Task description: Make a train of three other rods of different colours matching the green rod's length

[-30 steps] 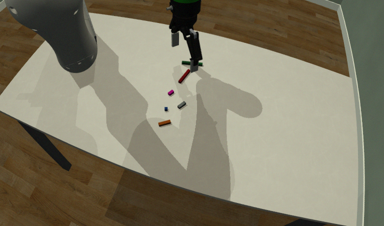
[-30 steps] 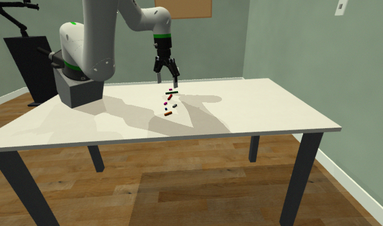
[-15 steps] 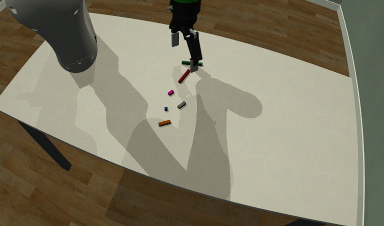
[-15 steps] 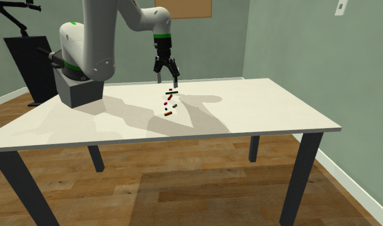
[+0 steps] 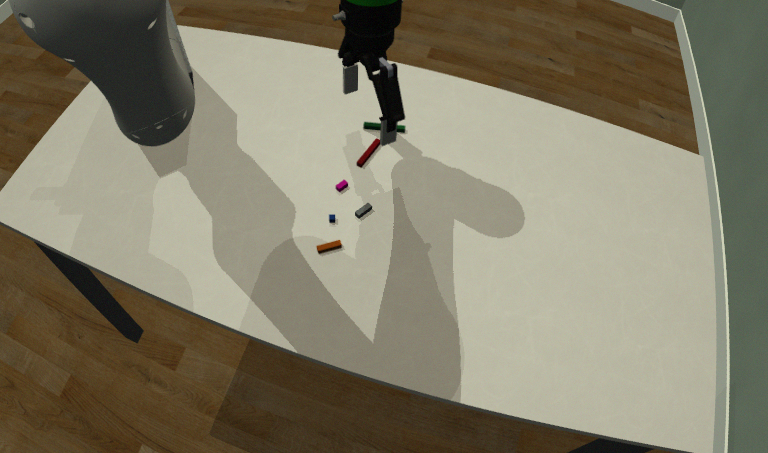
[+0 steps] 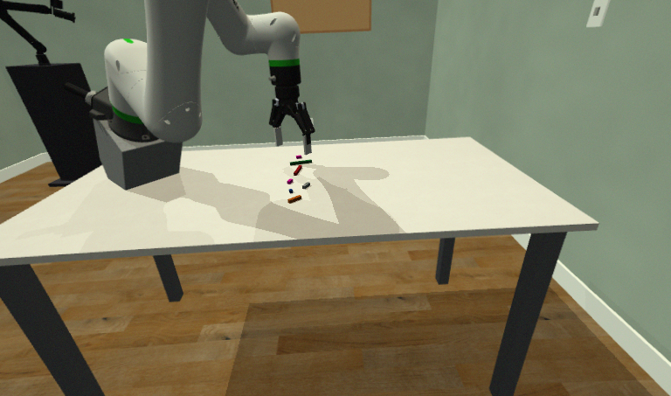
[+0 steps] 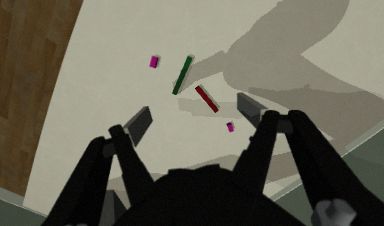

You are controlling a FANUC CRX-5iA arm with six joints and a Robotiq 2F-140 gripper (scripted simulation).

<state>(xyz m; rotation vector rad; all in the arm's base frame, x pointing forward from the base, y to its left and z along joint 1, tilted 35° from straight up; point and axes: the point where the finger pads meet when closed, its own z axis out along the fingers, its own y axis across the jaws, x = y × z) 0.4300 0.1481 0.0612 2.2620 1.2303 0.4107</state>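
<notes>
The small blue rod is 2 cm ahead of my hand, 19 cm to the right of it and 8 cm below it. Round my hand: grey rod: 6 cm ahead, 15 cm to the right, 8 cm below; then green rod: 2 cm ahead, 4 cm to the left, 8 cm below; then red rod: 2 cm ahead, 3 cm to the right, 8 cm below.
</notes>
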